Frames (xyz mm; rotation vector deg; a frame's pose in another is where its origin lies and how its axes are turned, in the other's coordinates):
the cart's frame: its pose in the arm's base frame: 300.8 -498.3 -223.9 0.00 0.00 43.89
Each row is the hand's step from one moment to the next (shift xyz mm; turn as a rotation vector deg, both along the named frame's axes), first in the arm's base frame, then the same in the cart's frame.
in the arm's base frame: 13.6 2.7 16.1 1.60 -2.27 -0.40
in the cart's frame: 11.7 -7.5 16.1 -0.42 -2.75 -0.40
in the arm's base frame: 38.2 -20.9 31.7 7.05 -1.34 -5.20
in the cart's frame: 13.0 -41.5 31.7 4.15 -5.85 -5.20
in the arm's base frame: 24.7 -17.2 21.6 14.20 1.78 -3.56
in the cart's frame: 5.9 -29.5 21.6 11.47 -8.56 -3.56
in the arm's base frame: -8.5 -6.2 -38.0 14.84 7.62 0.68
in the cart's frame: -10.4 1.4 -38.0 15.98 -4.80 0.68
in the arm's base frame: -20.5 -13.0 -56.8 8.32 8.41 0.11
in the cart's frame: -23.8 4.8 -56.8 11.83 0.29 0.11
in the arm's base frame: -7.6 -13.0 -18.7 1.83 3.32 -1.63
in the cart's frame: -14.5 -4.1 -18.7 3.62 1.12 -1.63
